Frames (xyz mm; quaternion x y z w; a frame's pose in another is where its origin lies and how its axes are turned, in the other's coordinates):
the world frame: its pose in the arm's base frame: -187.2 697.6 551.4 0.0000 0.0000 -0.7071 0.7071
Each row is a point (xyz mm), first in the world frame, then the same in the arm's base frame.
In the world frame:
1: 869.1 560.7 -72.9
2: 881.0 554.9 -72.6
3: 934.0 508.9 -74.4
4: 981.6 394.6 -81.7
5: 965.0 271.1 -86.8
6: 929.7 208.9 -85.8
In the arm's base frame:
1: 373.5 -171.5 478.5
2: 367.7 -183.4 478.8
3: 321.7 -236.4 477.0
4: 207.4 -284.0 469.7
5: 83.9 -267.4 464.6
6: 21.7 -232.1 465.6

